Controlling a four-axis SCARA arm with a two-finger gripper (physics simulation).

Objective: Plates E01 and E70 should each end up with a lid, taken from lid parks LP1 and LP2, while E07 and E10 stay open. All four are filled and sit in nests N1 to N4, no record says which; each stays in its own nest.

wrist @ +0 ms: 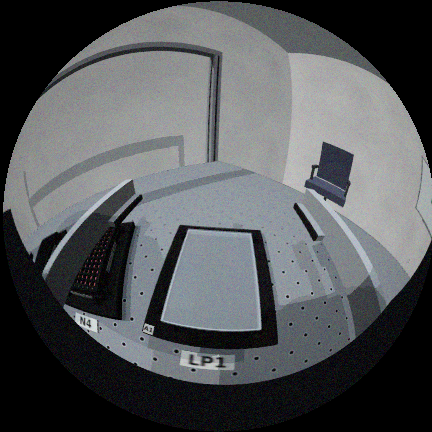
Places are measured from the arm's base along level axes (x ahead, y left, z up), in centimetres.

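Pixels of known places: gripper, fingertip midpoint: (216, 189).
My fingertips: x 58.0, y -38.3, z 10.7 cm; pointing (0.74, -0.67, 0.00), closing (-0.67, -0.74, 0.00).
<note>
For each thing: its middle in the pictures, then the offset to it from my fingertips. "*": a spot on its surface instead. Level surfaces: height alone.
- lid park LP1, body centre: (215, 274) dx -2.0, dy +1.4, dz -8.4 cm
- dark plate with reddish wells, body centre: (89, 255) dx +8.3, dy +15.7, dz -7.5 cm
- nest N4, surface spot: (128, 275) * dx +3.8, dy +10.3, dz -9.4 cm
- dark object, body centre: (43, 255) dx +15.0, dy +32.5, dz -7.5 cm
- LP1 label, surface spot: (207, 361) * dx -9.2, dy +7.9, dz -9.2 cm
- N4 label, surface spot: (86, 322) * dx -0.7, dy +19.2, dz -9.2 cm
- perforated table, surface height: dz -9.4 cm
My gripper (216, 189) is open, its two fingers spread wide on either side above lid park LP1 (269, 310), with nothing between them. A pale, flat lid (212, 280) with bright edges lies within the black frame of LP1, below the fingers. At the left, a dark plate with reddish wells (92, 267) sits in nest N4 (128, 275). The left finger hides part of this plate, and its name cannot be read in this view. LP2 and the other nests' labels do not show.
Part of another dark object (49, 247) shows at the far left, behind the left finger. The LP1 label (207, 361) and N4 label (86, 322) lie on the perforated table (307, 320). A blue chair (335, 167) stands in the right background near the wall.
</note>
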